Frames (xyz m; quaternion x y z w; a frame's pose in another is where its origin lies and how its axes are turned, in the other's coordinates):
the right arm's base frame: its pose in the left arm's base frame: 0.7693 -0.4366 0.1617 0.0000 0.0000 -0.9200 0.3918
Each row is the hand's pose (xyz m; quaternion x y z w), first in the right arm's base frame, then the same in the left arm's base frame.
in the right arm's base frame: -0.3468 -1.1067 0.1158 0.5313 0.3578 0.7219 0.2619
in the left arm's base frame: 0.2117 0.5803 0.2775 0.5374 -0.3486 0.0419 0.7668
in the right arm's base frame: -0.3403 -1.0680 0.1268 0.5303 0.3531 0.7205 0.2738
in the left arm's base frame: 0.2351 0.5488 0.2885 0.5327 -0.3496 0.0304 0.7702
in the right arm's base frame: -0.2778 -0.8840 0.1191 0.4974 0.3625 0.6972 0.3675
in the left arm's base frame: 0.3245 0.3763 0.2808 0.5284 -0.3156 -0.0649 0.7855
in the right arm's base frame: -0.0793 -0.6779 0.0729 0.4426 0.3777 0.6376 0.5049
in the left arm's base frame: 0.3355 0.0903 0.2346 0.5209 -0.2592 -0.2147 0.7844
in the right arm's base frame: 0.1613 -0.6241 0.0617 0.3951 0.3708 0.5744 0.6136
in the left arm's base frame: 0.2076 -0.1204 0.2234 0.4960 -0.2182 -0.3395 0.7689
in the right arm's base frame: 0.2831 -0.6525 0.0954 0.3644 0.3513 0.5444 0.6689
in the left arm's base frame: 0.1027 -0.1886 0.2571 0.4660 -0.1976 -0.4021 0.7630
